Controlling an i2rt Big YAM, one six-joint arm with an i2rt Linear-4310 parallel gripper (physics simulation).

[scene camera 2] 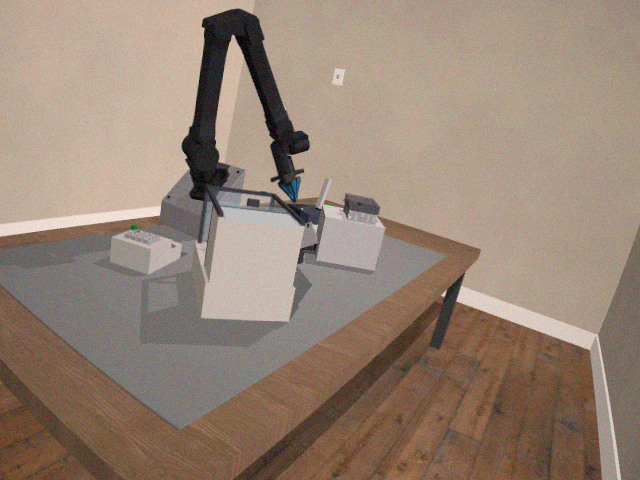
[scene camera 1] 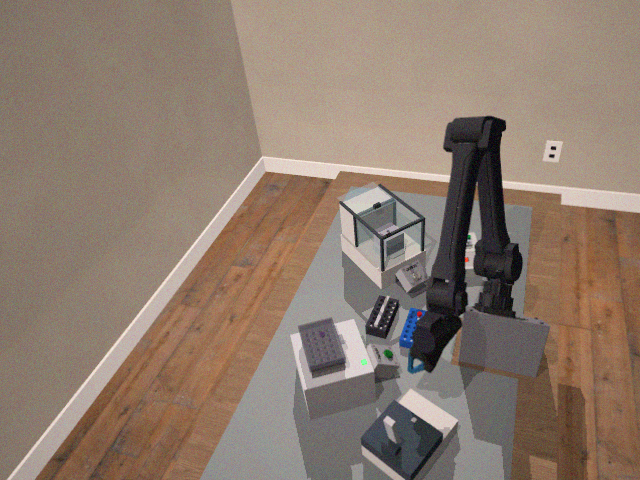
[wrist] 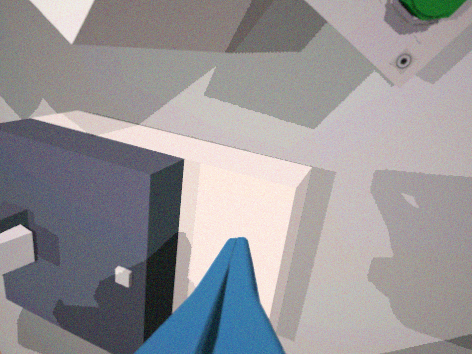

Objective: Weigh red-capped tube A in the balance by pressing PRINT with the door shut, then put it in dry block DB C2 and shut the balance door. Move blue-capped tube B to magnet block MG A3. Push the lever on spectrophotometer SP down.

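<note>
My gripper (scene camera 1: 415, 368) (scene camera 2: 295, 200) (wrist: 240, 248) is shut and empty, its blue fingertips pointing down above the table, near the spectrophotometer. The spectrophotometer (scene camera 1: 433, 414) (wrist: 245, 200), a pale box with a dark top, has a white lever (scene camera 1: 391, 429) (scene camera 2: 324, 193) (wrist: 17, 248) that stands raised. A red cap (scene camera 1: 419, 313) shows at the far end of a blue block (scene camera 1: 409, 334), partly behind the arm. A black block (scene camera 1: 382, 316) with a pale strip lies beside it. The glass-walled balance (scene camera 1: 361, 260) (scene camera 2: 253, 268) stands at the back; its door's state is unclear. I cannot make out a blue-capped tube.
A white instrument (scene camera 1: 338, 395) (scene camera 2: 348, 242) with a grey block (scene camera 1: 321, 343) (scene camera 2: 361, 204) on top stands left of the spectrophotometer. A small panel with a green button (scene camera 1: 388, 353) (wrist: 435, 6) is beside it. A white keypad box (scene camera 1: 469, 250) (scene camera 2: 131, 253) stands right of the balance, partly behind the arm.
</note>
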